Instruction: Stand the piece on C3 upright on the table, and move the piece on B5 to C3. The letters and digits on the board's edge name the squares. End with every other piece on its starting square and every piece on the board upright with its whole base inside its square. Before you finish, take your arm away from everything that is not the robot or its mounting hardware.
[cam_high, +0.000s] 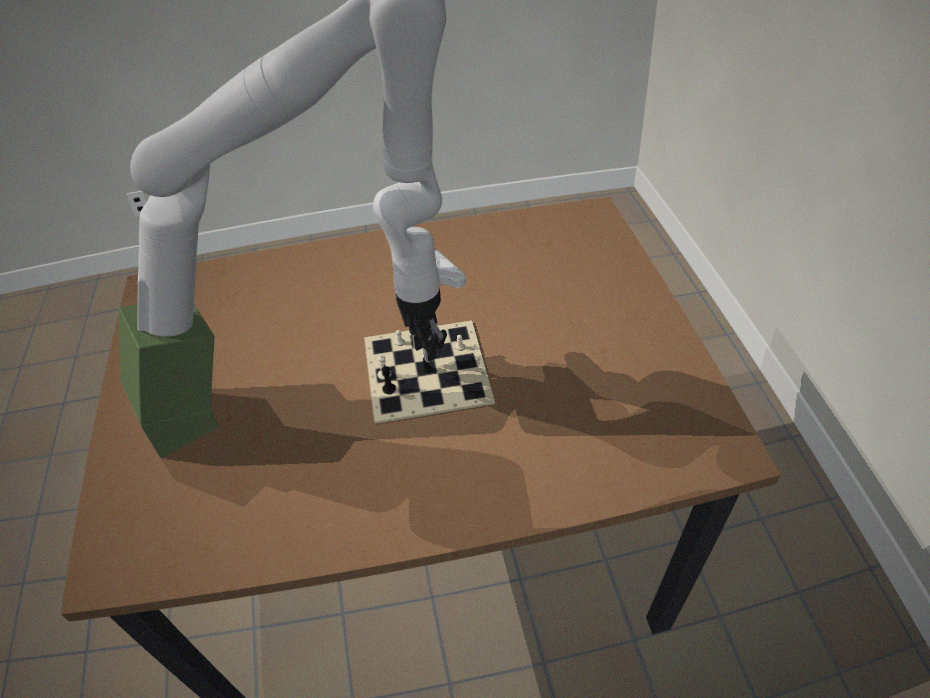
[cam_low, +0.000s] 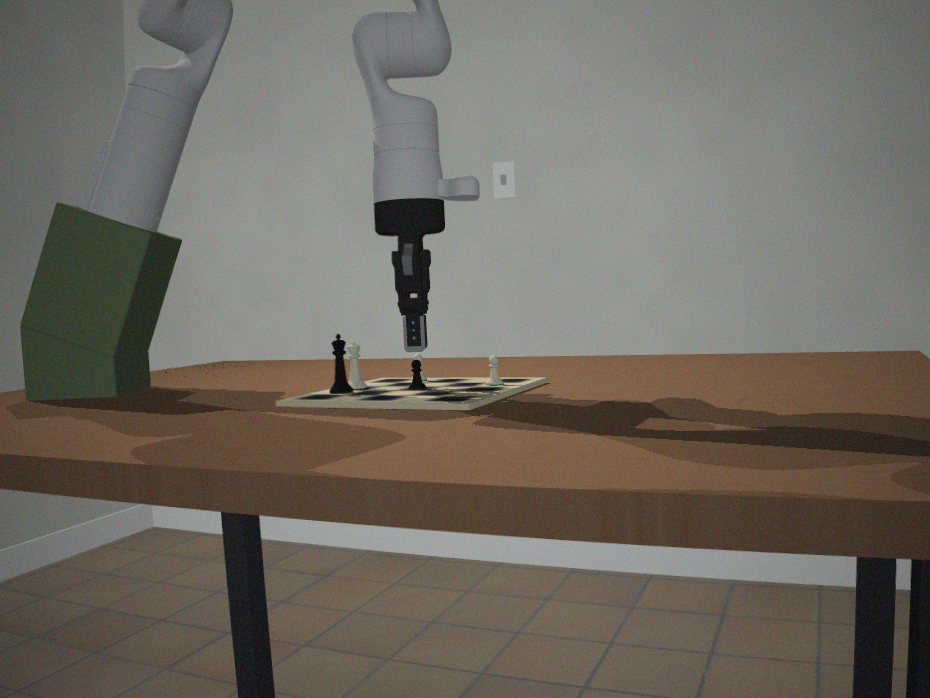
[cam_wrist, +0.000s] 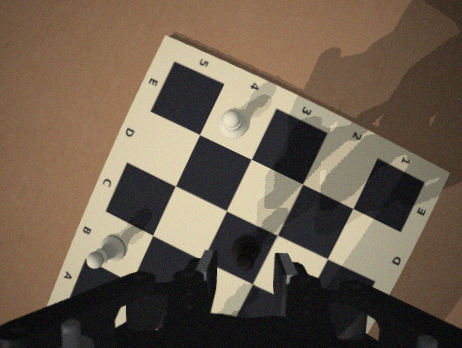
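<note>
Now: the black pawn 5 cm below my hand. Also, from my hand: tall white piece 8 cm behind, 1 cm to the left, 3 cm below; then chessboard 6 cm below; then black king 8 cm behind, 2 cm to the right, 3 cm below.
</note>
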